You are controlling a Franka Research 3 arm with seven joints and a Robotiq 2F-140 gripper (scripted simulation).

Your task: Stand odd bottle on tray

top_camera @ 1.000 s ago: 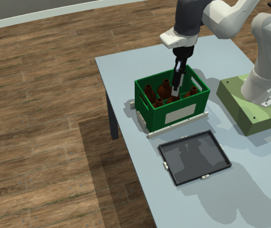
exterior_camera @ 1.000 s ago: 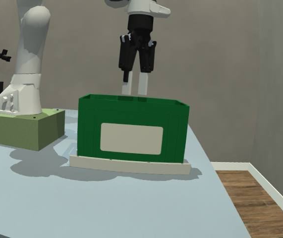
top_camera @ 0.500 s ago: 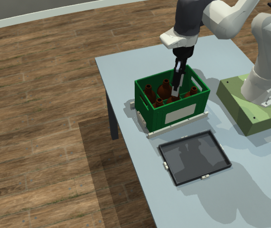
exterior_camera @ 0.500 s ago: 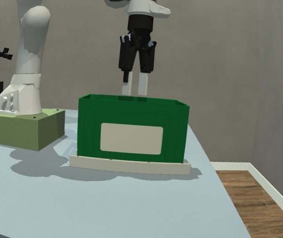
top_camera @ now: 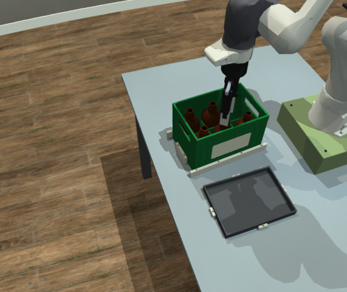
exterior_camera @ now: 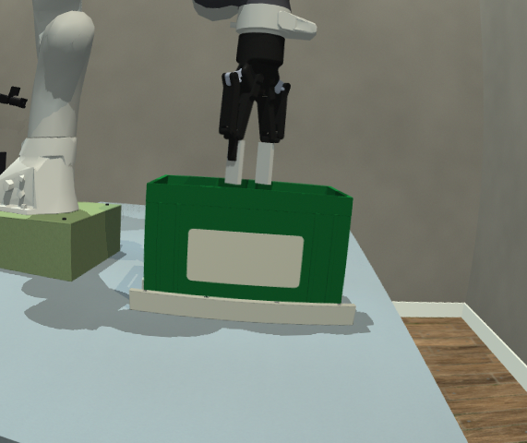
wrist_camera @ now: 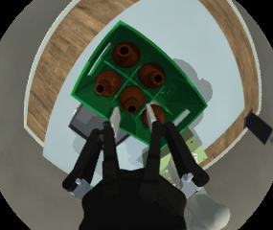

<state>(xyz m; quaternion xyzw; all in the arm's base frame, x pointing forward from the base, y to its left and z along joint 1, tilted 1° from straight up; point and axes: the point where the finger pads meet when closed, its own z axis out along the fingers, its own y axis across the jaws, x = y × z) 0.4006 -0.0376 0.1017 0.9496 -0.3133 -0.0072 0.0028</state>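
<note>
The green crate lies 120 mm below my hand, 40 mm to the right of it and 10 mm ahead of it. The rest, counted from my hand: dark tray (230 mm to the left, 190 mm below, 10 mm behind); then bottle (120 mm below, 80 mm to the right, 20 mm ahead).
</note>
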